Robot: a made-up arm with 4 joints.
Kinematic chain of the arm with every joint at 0, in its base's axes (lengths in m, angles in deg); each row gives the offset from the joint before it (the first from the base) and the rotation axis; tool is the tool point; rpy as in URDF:
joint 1: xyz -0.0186 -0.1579 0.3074 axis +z
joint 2: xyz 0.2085 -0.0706 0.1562 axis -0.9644 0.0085 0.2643
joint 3: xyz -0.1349 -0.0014 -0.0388 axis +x
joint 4: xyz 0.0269 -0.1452 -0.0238 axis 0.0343 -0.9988 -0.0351
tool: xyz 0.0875 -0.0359 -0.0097 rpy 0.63 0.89 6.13
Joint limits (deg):
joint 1: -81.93..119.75
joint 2: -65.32..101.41
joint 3: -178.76..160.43
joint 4: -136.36..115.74
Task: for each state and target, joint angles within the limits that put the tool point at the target. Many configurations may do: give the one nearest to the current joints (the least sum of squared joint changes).
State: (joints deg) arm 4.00 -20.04 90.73 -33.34
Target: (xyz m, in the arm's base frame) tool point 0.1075 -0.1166 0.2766
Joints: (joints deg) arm -11.28 10.92 114.26 -69.82
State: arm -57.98 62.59 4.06 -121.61
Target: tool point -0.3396 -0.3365 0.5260
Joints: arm -81.93 81.83 40.70 -118.86
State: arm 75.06 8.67 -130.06 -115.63
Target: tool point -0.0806 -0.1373 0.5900
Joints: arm 113.29 -0.17 -152.09 -126.92
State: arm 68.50 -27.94 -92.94 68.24
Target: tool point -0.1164 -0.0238 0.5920
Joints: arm 108.76 -23.08 -128.63 66.45
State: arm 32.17 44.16 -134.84 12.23
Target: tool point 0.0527 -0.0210 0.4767
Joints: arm 34.68 50.55 -111.03 48.02
